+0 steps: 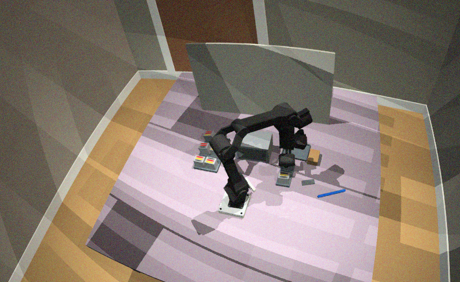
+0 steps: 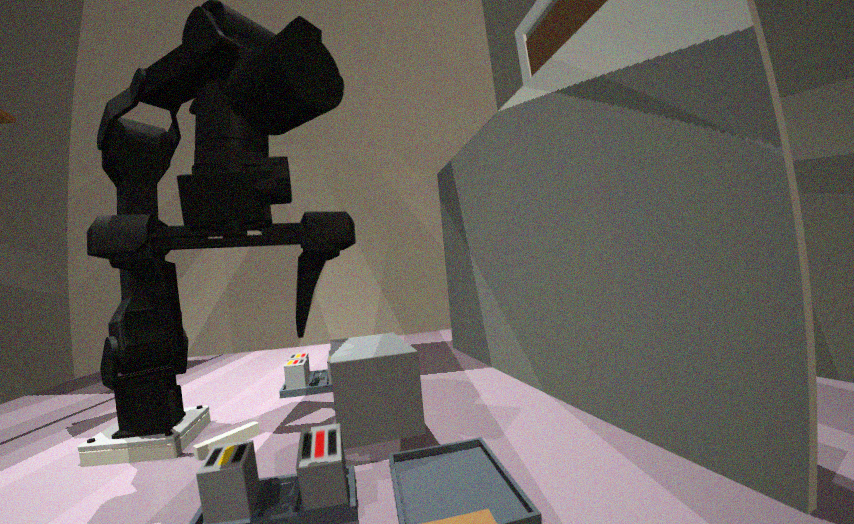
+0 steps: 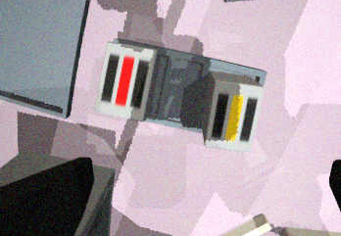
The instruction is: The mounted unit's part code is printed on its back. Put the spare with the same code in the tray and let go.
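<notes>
The slotted holder lies 10 mm ahead of my gripper tip and 130 mm below it. Also, from my gripper tip: blue stick 70 mm behind, 220 mm to the right, 140 mm below; then blue-grey tray 160 mm ahead, 30 mm to the right, 140 mm below; then tan block 120 mm ahead, 120 mm to the right, 130 mm below.
</notes>
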